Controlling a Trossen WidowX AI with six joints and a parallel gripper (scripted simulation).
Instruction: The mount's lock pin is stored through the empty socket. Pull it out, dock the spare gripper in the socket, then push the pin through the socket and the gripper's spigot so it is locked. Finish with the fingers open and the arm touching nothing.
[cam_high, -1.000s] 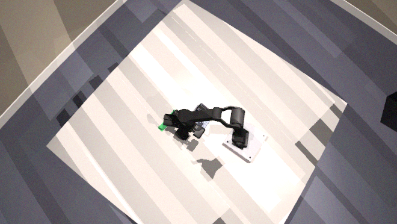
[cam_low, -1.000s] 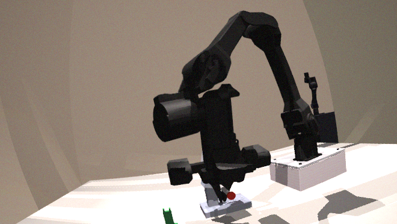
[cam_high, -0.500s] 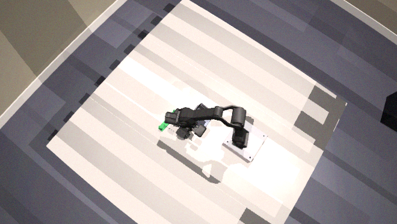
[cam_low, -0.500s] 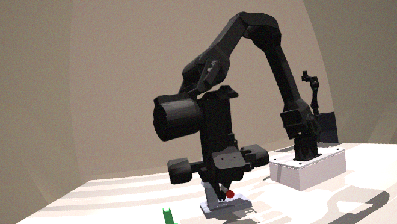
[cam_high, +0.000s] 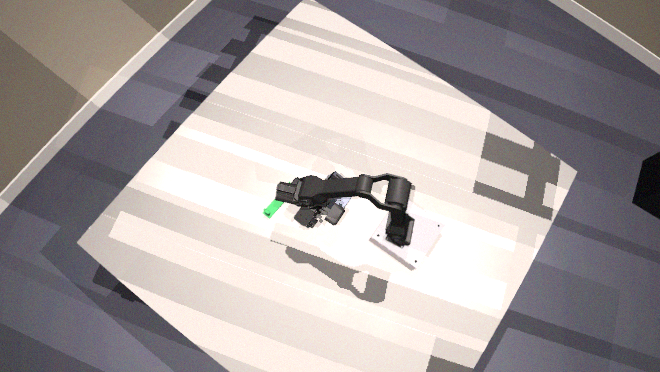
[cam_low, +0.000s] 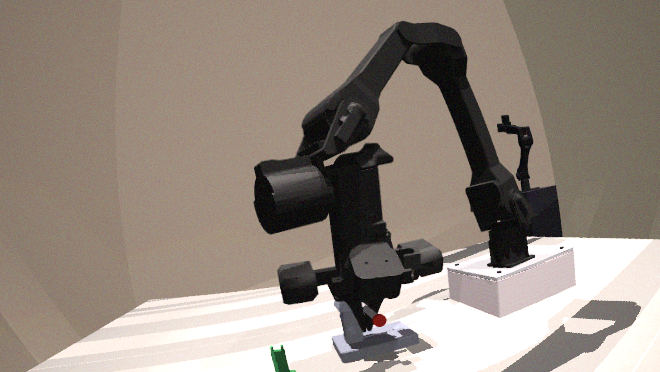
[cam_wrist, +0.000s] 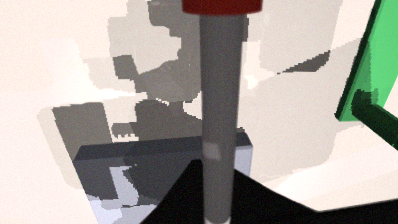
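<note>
Now: gripper tip 20 mm past the grey mount and 50 mm to the left of it. Round my gripper tip: green stand (120 mm ahead, 50 mm to the left, 20 mm below); then spare gripper (20 mm behind, 60 mm to the right, 80 mm above).
</note>
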